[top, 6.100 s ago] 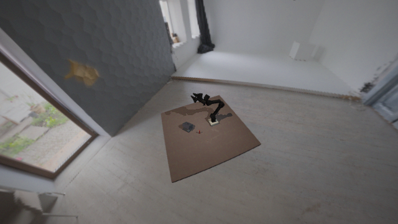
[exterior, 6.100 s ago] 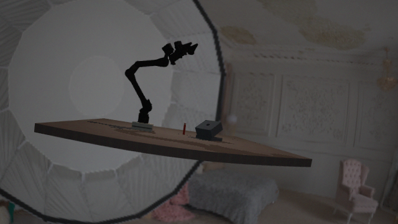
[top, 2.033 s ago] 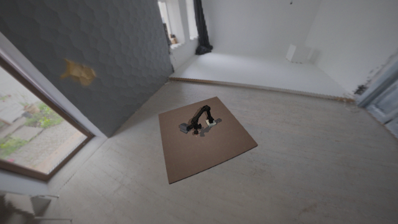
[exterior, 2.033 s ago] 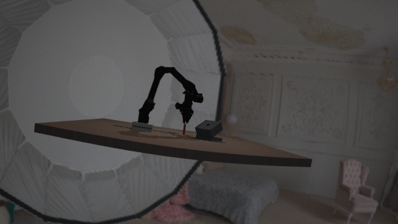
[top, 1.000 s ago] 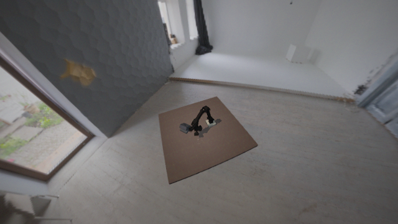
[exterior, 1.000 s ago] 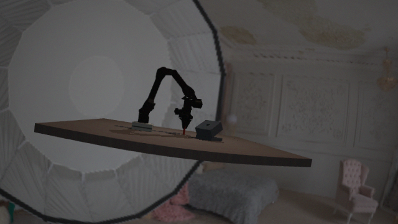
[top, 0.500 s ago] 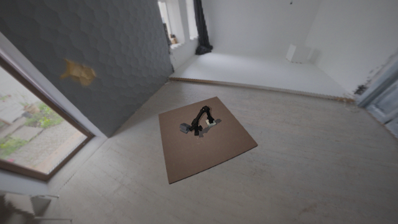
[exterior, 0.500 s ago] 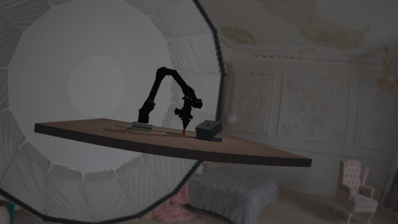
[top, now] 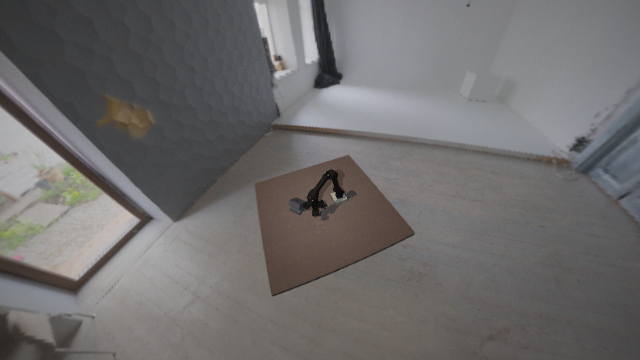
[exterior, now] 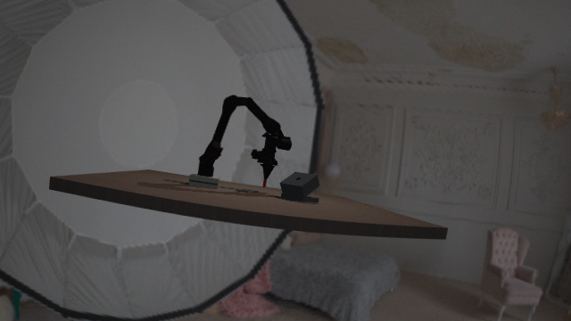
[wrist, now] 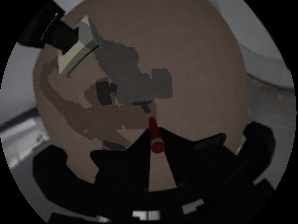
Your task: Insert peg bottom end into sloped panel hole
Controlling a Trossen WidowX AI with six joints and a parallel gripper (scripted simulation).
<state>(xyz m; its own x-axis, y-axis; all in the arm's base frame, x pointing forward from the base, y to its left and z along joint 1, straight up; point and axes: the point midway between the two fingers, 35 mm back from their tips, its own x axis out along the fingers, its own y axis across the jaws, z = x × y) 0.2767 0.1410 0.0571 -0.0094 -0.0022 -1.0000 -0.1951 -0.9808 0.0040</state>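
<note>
My gripper tip is now 16 cm short of the dark sloped panel and 16 cm to the left of it. The rest, counted from my gripper tip: red peg 2 cm above.
</note>
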